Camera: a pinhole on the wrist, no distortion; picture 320 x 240 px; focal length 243.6 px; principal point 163.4 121.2 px. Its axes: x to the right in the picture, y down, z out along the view. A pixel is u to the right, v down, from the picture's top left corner.
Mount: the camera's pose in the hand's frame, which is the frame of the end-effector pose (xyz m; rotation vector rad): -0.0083 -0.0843 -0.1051 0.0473 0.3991 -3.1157
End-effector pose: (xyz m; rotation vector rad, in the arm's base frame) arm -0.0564 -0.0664 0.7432 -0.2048 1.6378 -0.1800
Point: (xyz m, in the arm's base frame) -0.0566 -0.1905 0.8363
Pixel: 271 192
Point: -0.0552 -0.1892 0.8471
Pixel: 294 193
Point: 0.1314 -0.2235 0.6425
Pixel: 50 99
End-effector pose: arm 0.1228 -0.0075 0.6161 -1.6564 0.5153 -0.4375
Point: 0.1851 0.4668 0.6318
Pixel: 255 54
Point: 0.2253 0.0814 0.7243
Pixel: 109 105
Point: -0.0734 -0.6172 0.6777
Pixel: behind the camera
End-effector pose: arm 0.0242 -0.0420 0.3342 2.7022 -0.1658 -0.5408
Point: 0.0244 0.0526 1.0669
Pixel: behind the camera
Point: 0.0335 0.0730 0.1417
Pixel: 93 158
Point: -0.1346 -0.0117 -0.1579
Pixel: 145 112
